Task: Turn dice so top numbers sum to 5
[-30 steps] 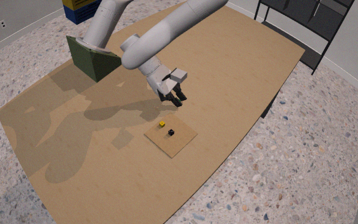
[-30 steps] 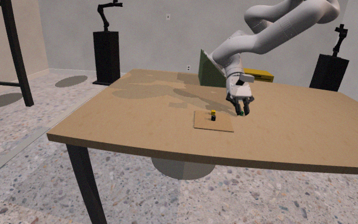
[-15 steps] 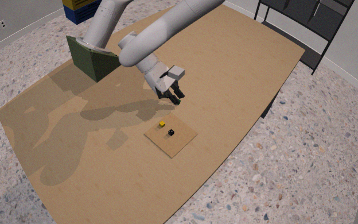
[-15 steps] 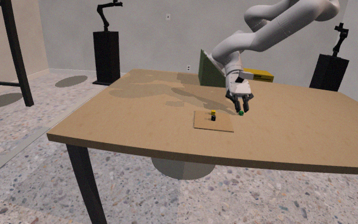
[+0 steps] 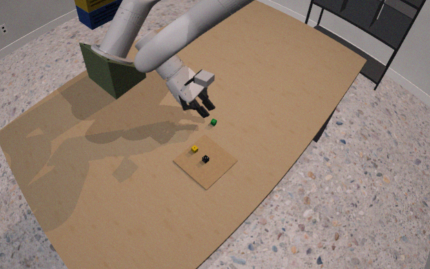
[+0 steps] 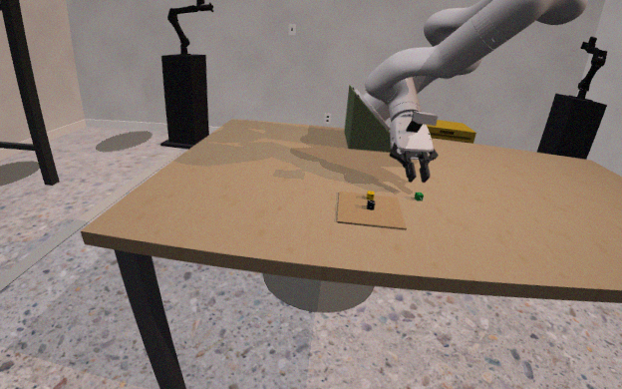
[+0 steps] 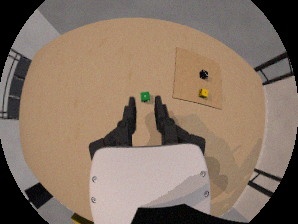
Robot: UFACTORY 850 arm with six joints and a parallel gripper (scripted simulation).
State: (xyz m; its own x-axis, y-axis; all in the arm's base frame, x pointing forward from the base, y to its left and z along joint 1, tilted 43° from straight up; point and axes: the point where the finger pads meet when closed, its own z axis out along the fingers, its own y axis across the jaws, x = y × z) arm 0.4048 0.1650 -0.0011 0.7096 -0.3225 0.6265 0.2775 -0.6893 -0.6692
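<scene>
The green die lies 30 mm ahead of my hand, 10 mm to the left of it and 50 mm below it. The rest, counted from my hand: tan mat: 120 mm ahead, 110 mm to the right, 50 mm below; black die: 120 mm ahead, 110 mm to the right, 40 mm below; yellow die: 70 mm ahead, 110 mm to the right, 40 mm below.
</scene>
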